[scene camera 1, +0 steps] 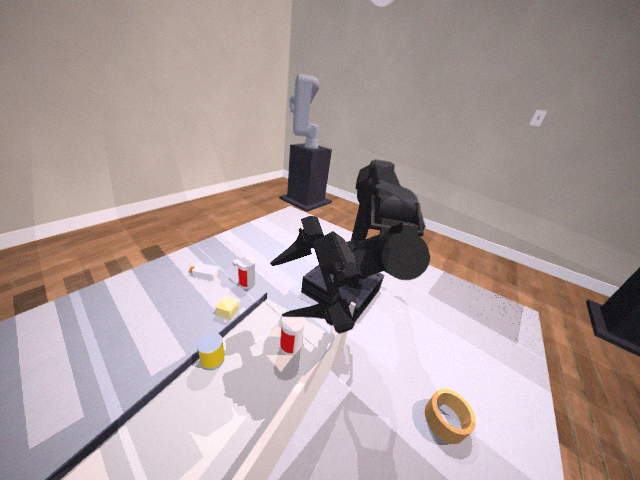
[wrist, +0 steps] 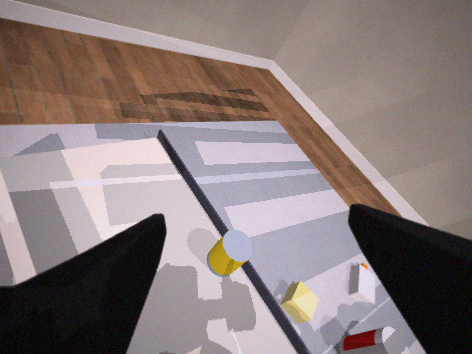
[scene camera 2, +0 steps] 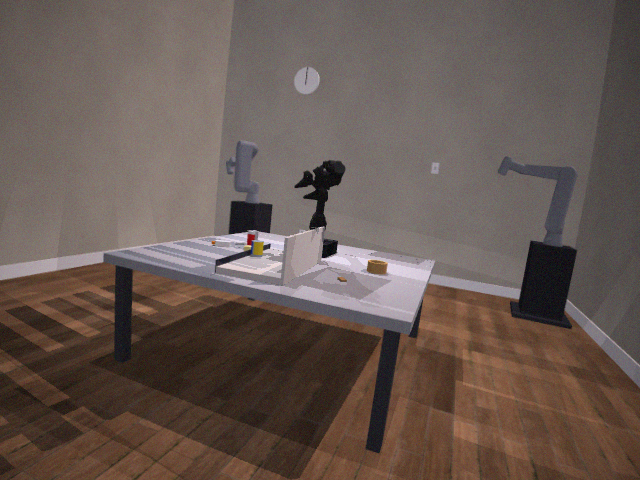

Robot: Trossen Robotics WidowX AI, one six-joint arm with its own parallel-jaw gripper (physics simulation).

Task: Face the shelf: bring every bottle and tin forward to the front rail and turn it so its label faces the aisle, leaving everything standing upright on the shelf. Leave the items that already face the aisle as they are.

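Frame: origin at the arm's base, x left, y ahead, z down, level; millimetres.
Seen in the pictures: gripper, between the fingertips: [scene camera 1: 276, 288] [wrist: 256, 217] [scene camera 2: 298, 192].
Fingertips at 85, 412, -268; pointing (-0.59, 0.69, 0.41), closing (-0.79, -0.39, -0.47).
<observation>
A point is followed by its place in that frame, as x, y, z.
A yellow tin [scene camera 1: 211, 353] {-50, 478, -17} [scene camera 2: 257, 248] {-59, 489, 8} [wrist: 225, 257] {-49, 457, -13} stands upright on the shelf [scene camera 2: 248, 272] {89, 754, 49} [wrist: 135, 195] {35, 631, 48}, against or very near its dark front rail [scene camera 1: 155, 390] {-83, 592, 30} [scene camera 2: 232, 257] {-73, 650, 33} [wrist: 200, 195] {-82, 600, 31}. A blue strip shows at its left side in scene camera 2. A red-and-white container [scene camera 1: 289, 338] {46, 326, -21} stands farther back on the shelf, near the back panel. Another red-and-white container [scene camera 1: 246, 274] {-252, 241, 8} [scene camera 2: 251, 238] {-264, 251, 13} [wrist: 361, 341] {-257, 246, 19} stands beyond the rail, off the shelf. My gripper [scene camera 1: 278, 289] {85, 412, -268} [scene camera 2: 300, 191] {85, 412, -268} [wrist: 256, 217] {85, 412, -268} is open and empty, high above the shelf.
The upright back panel [scene camera 2: 302, 255] {193, 523, -9} borders the shelf. Beyond the rail lie a pale yellow block [scene camera 1: 227, 308] {-187, 356, 36} [wrist: 300, 302] {-188, 346, 36} and a white orange-tipped item [scene camera 1: 205, 272] {-393, 316, 46} [wrist: 361, 286] {-386, 306, 46}. An orange ring [scene camera 1: 438, 424] {407, 214, 38} [scene camera 2: 377, 268] {438, 214, 47} and a small orange piece [scene camera 2: 341, 279] {365, 483, 67} lie behind the panel.
</observation>
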